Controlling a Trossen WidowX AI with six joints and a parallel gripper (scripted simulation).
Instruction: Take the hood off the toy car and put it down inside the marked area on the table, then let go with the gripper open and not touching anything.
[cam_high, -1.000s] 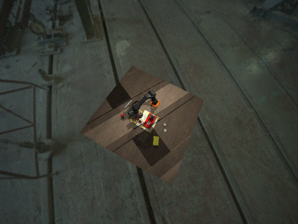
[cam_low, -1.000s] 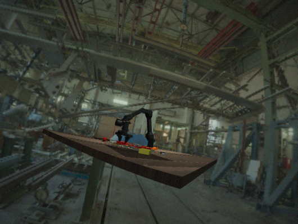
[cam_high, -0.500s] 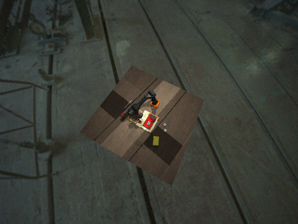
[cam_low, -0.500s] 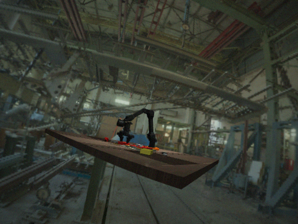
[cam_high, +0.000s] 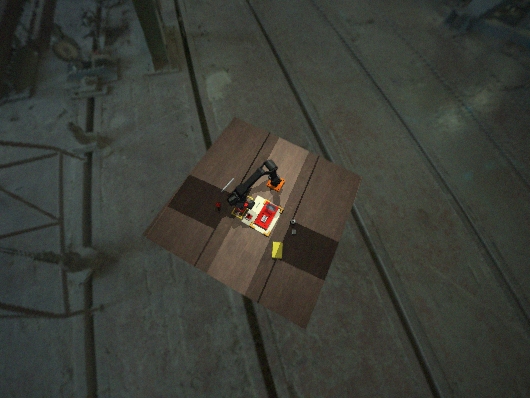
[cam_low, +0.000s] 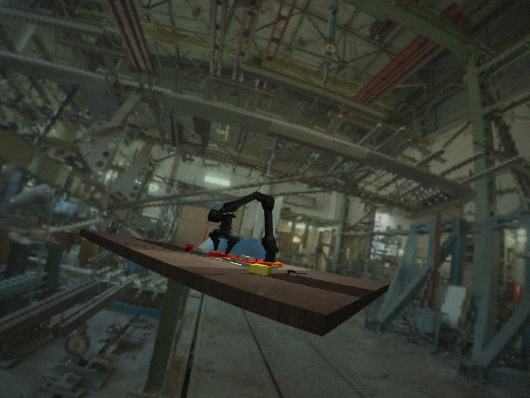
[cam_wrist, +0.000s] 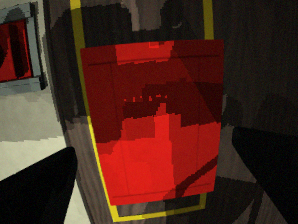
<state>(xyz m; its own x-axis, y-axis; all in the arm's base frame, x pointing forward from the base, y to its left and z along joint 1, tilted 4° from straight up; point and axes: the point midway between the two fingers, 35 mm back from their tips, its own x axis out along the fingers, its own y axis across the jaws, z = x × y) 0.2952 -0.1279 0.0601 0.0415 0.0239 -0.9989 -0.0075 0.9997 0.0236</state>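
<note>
Now: the red hood 1 cm below my gripper tip. The rest, counted from my gripper tip: yellow block (18 cm ahead, 39 cm to the left, 1 cm below); white rod (9 cm behind, 19 cm to the right, 2 cm below); grey mount (6 cm ahead, 9 cm to the left, 1 cm above).
</note>
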